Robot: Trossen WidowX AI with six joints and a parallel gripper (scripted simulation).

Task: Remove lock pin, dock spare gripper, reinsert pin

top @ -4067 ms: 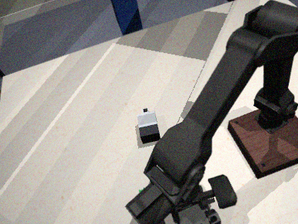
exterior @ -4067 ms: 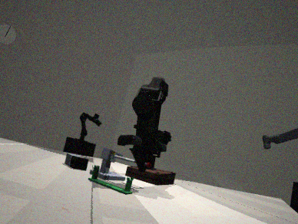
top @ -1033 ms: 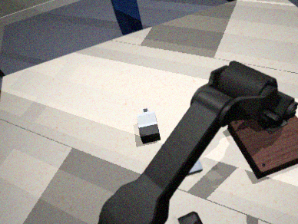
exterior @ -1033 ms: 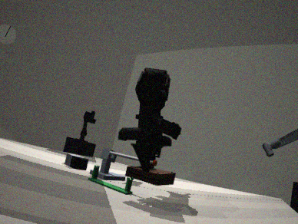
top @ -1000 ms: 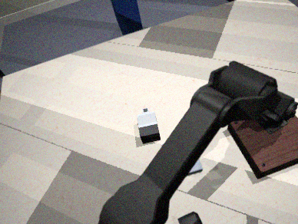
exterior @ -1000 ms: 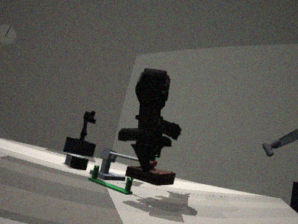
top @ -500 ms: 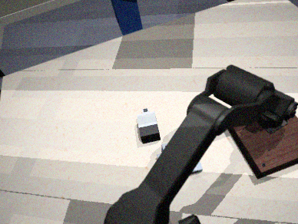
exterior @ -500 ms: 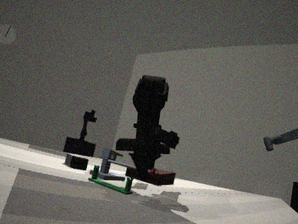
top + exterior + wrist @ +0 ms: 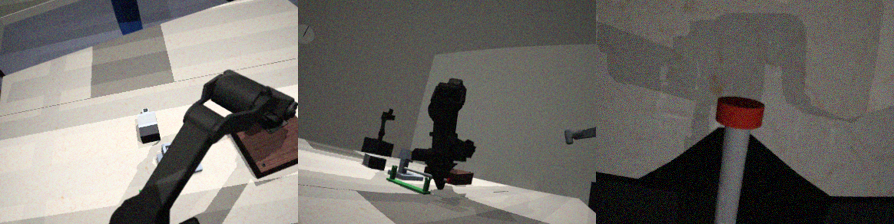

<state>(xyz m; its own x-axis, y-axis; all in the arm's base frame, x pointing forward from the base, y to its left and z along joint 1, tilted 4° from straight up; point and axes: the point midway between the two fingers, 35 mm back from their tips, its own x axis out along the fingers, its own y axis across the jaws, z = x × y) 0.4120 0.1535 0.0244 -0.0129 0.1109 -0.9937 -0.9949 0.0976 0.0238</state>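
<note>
The green rack lies 100 mm to the right of my gripper tip and 10 mm behind it. Round my gripper tip: spare gripper 350 mm to the right, 120 mm behind; grey mount 200 mm to the right, 130 mm behind, 30 mm above.
</note>
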